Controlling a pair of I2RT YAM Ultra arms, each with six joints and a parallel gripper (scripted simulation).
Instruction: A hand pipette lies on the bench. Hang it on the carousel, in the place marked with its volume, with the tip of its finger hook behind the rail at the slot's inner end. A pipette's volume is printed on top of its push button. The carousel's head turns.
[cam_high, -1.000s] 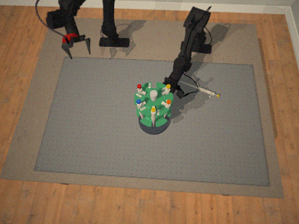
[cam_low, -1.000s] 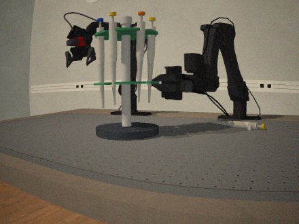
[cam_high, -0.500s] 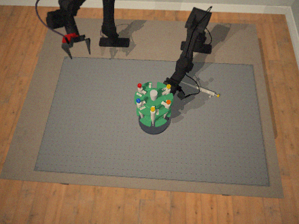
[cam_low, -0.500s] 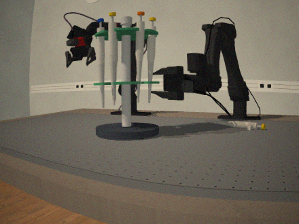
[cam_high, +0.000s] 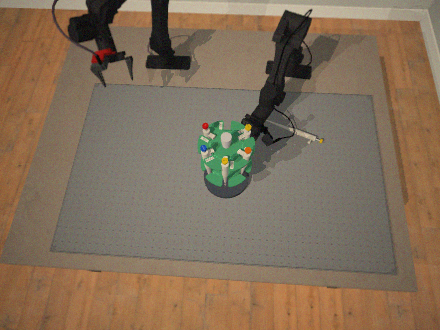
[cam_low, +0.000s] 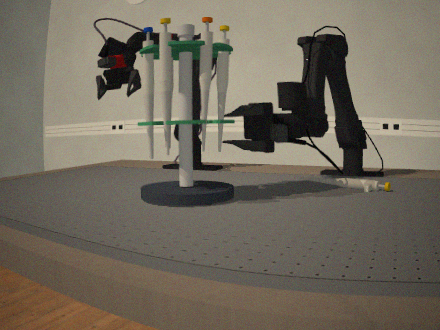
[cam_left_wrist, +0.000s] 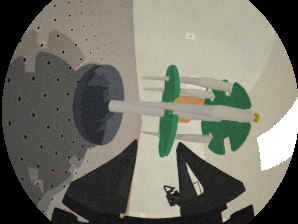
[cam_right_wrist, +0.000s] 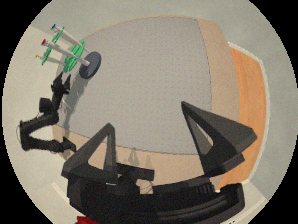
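Now: left hand 12 cm past the pipette, 21 cm to the right of it and 11 cm above it.
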